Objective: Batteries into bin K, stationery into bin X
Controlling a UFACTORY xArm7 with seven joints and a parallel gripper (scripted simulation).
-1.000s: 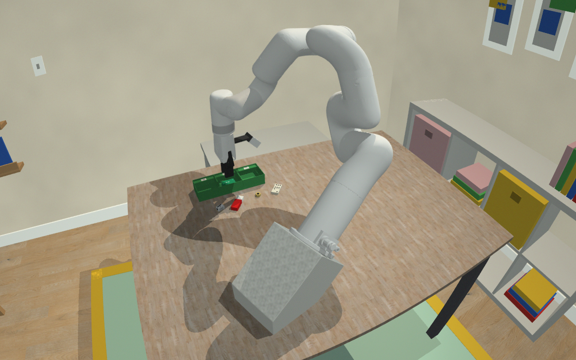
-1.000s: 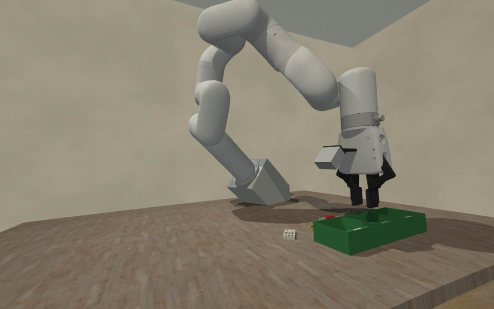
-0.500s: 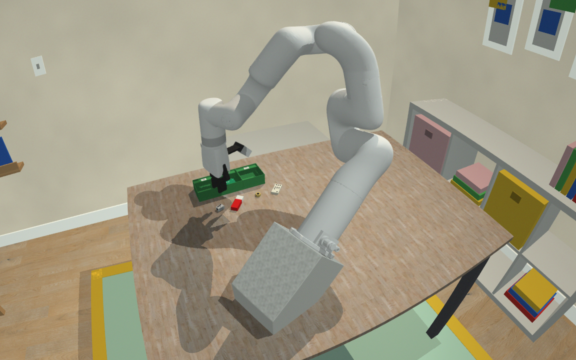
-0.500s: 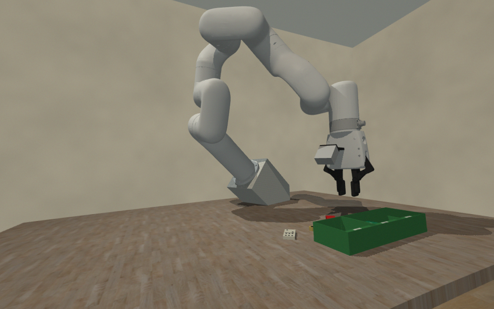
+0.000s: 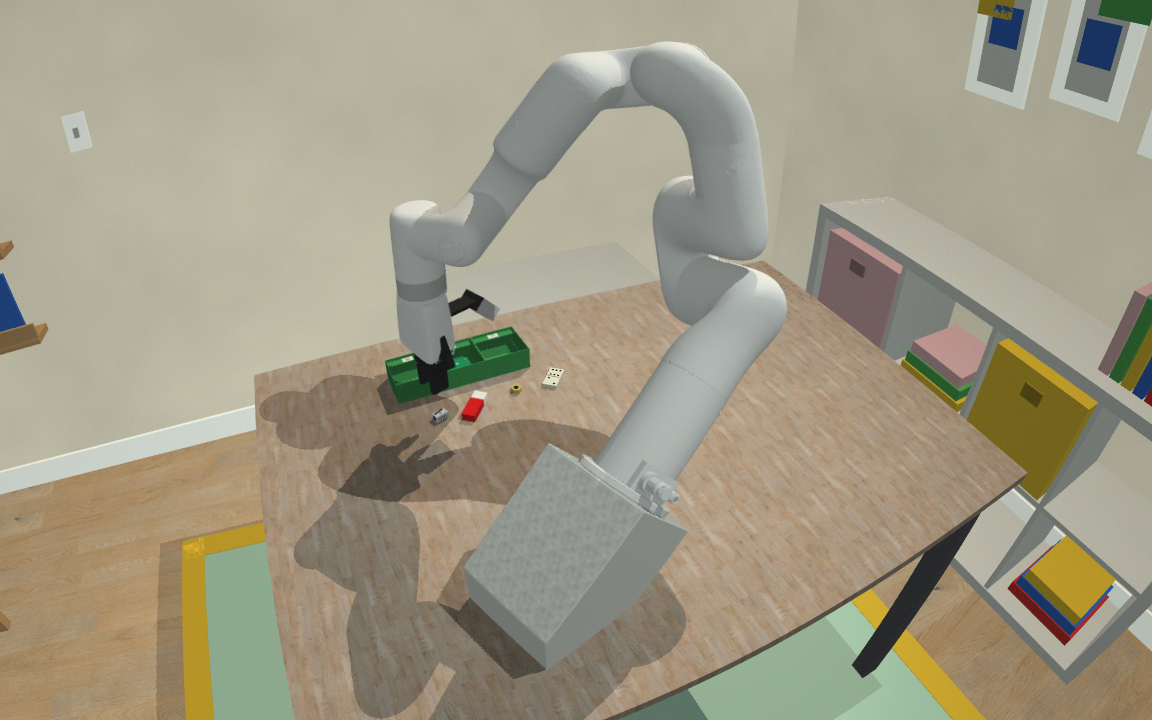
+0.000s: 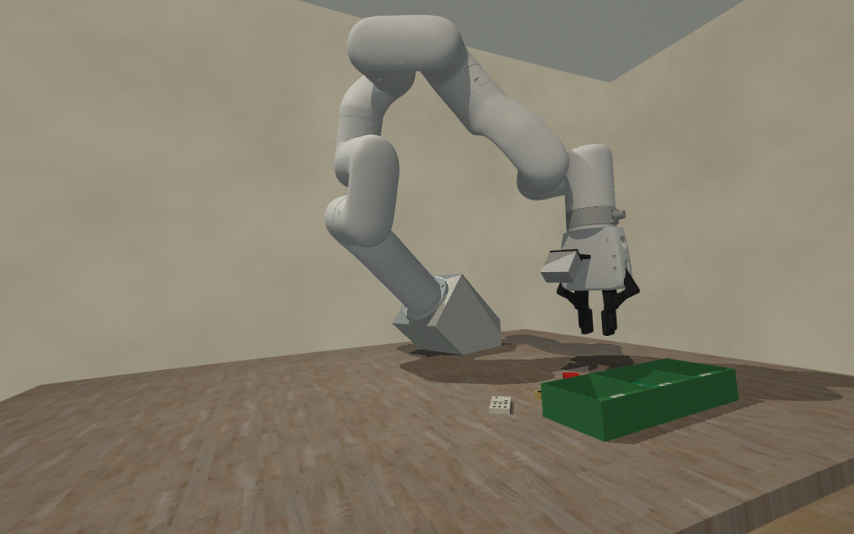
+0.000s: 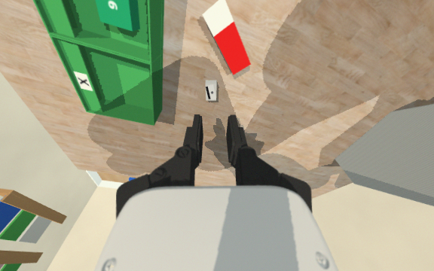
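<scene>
My hand is 10 mm short of the pencil sharpener and 80 mm above it. From my hand the other things lie so: green bin tray (120 mm ahead, 70 mm to the right, 70 mm below); red-and-white eraser (10 mm ahead, 70 mm to the right, 90 mm below); green 9 V battery (110 mm ahead, 80 mm to the right, 80 mm below).
</scene>
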